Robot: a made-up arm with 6 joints. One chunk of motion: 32 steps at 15 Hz.
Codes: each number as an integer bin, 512 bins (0 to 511) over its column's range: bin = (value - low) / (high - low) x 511, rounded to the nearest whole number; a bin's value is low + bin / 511 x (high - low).
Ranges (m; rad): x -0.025..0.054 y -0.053..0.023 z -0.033..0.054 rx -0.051..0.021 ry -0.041..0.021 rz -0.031..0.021
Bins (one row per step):
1: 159 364 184 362 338 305
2: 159 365 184 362 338 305
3: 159 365 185 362 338 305
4: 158 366 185 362 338 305
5: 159 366 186 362 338 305
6: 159 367 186 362 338 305
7: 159 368 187 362 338 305
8: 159 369 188 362 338 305
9: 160 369 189 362 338 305
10: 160 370 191 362 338 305
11: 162 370 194 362 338 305
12: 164 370 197 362 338 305
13: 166 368 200 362 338 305
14: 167 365 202 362 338 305
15: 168 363 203 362 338 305
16: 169 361 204 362 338 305
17: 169 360 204 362 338 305
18: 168 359 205 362 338 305
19: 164 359 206 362 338 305
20: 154 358 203 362 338 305
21: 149 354 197 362 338 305
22: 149 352 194 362 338 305
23: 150 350 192 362 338 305
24: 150 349 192 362 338 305
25: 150 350 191 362 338 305
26: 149 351 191 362 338 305
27: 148 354 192 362 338 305
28: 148 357 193 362 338 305
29: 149 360 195 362 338 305
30: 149 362 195 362 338 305
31: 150 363 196 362 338 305
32: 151 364 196 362 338 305
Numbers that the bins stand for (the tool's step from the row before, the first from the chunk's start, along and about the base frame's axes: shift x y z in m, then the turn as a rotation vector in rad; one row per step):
1: -0.00042 0.00114 -0.00167 0.00001 0.00001 0.00004
2: -0.00042 0.00129 -0.00167 0.00001 0.00001 0.00004
3: -0.00042 0.00129 -0.00150 0.00001 0.00001 0.00004
4: -0.00057 0.00143 -0.00150 0.00001 0.00001 0.00004
5: -0.00042 0.00143 -0.00133 0.00001 0.00001 0.00004
6: -0.00042 0.00158 -0.00133 0.00001 0.00001 0.00004
7: -0.00042 0.00173 -0.00116 0.00001 0.00001 0.00004
8: -0.00042 0.00188 -0.00099 0.00001 0.00001 0.00004
9: -0.00026 0.00188 -0.00082 0.00001 0.00001 0.00004
10: -0.00026 0.00203 -0.00048 0.00001 0.00001 0.00004
11: 0.00005 0.00203 0.00003 0.00001 0.00001 0.00004
12: 0.00035 0.00203 0.00054 0.00001 0.00001 0.00004
13: 0.00066 0.00173 0.00105 0.00001 0.00001 0.00004
14: 0.00082 0.00129 0.00139 0.00001 0.00001 0.00004
15: 0.00097 0.00099 0.00156 0.00001 0.00001 0.00004
16: 0.00113 0.00069 0.00173 0.00001 0.00001 0.00004
17: 0.00113 0.00054 0.00173 0.00001 0.00001 0.00004
18: 0.00097 0.00039 0.00190 0.00001 0.00001 0.00004
19: 0.00035 0.00039 0.00207 0.00001 0.00001 0.00004
20: -0.00119 0.00024 0.00156 0.00001 0.00001 0.00004
21: -0.00196 -0.00035 0.00054 0.00001 0.00001 0.00004
22: -0.00196 -0.00065 0.00003 0.00001 0.00001 0.00004
23: -0.00181 -0.00095 -0.00031 0.00001 0.00001 0.00004
24: -0.00181 -0.00109 -0.00031 0.00001 0.00001 0.00004
25: -0.00181 -0.00095 -0.00048 0.00001 0.00001 0.00004
26: -0.00196 -0.00080 -0.00048 0.00001 0.00001 0.00004
27: -0.00212 -0.00035 -0.00031 0.00001 0.00001 0.00004
28: -0.00212 0.00010 -0.00014 0.00001 0.00001 0.00004
29: -0.00196 0.00054 0.00020 0.00001 0.00001 0.00004
30: -0.00196 0.00084 0.00020 0.00001 0.00001 0.00004
31: -0.00181 0.00099 0.00037 0.00001 0.00001 0.00004
32: -0.00166 0.00114 0.00037 0.00001 0.00001 0.00004

